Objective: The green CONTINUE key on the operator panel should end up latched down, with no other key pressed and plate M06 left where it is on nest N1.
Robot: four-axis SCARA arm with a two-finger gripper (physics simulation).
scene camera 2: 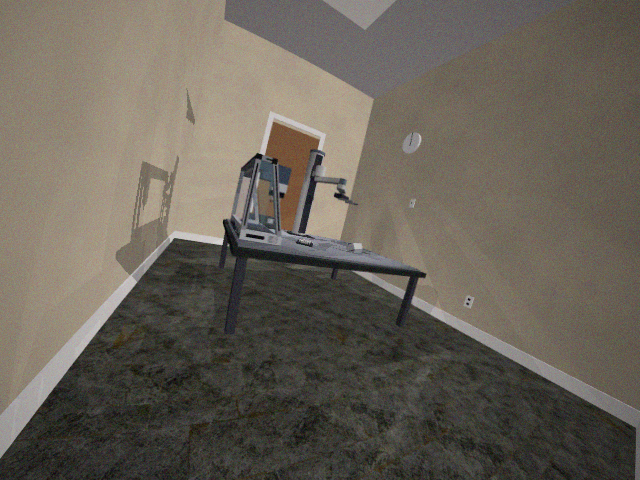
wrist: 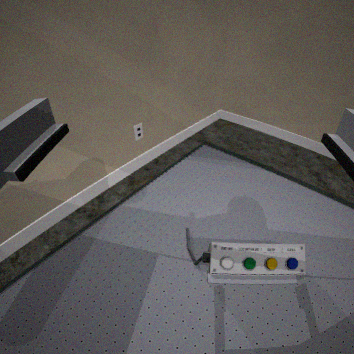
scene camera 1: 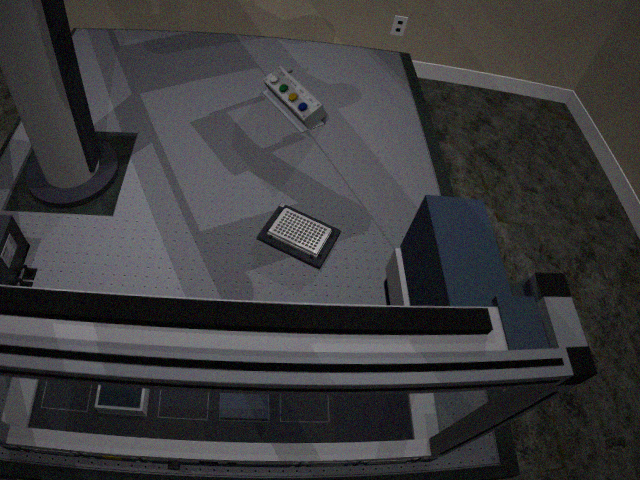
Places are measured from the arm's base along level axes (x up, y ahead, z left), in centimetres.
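Pixels of known places: gripper, fingertip midpoint: [scene camera 2: 355, 203] [wrist: 194, 112]; arm's base at its link origin: [scene camera 2: 298, 235] [scene camera 1: 73, 172].
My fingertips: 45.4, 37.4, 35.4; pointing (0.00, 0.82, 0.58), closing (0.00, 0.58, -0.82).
Ahead of a thing's pixels: the offset from my fingertips to its top centre, as dx, dy, dz. "spot": to the spot under its first point.
The operator panel @[-35.8, +21.4, -4.9] [scene camera 1: 315, 121] [scene camera 2: 354, 247] [wrist: 260, 254] lies on the table. Its green key @[-36.7, +18.2, -4.0] [scene camera 1: 283, 88] [wrist: 250, 263] sits between a white key @[-36.7, +15.4, +0.1] [scene camera 1: 273, 78] [wrist: 227, 262] and a yellow key @[-36.7, +21.0, -8.2] [scene camera 1: 293, 97] [wrist: 271, 263]; a blue key @[-36.7, +23.8, -12.3] [scene camera 1: 302, 106] [wrist: 292, 263] is at the end. Whether any key is down cannot be told. White plate M06 @[-41.5, +22.9, -53.4] [scene camera 1: 300, 229] sits on the dark nest @[spot: -43.0, +28.8, -57.6] [scene camera 1: 325, 249]. My gripper [wrist: 194, 112] [scene camera 2: 352, 202] is open and empty, well above the table. In the wrist view the panel shows below and right of the midpoint between the fingers.
The arm's column [scene camera 1: 46, 103] [scene camera 2: 307, 196] stands on the table. A framed enclosure [scene camera 1: 258, 341] [scene camera 2: 277, 201] stands along one side, with a blue box-shaped unit @[spot: +4.6, +36.6, -89.7] [scene camera 1: 470, 248] beside it. A cable @[spot: -43.6, +16.6, +10.7] [wrist: 189, 247] leaves the panel's white-key end.
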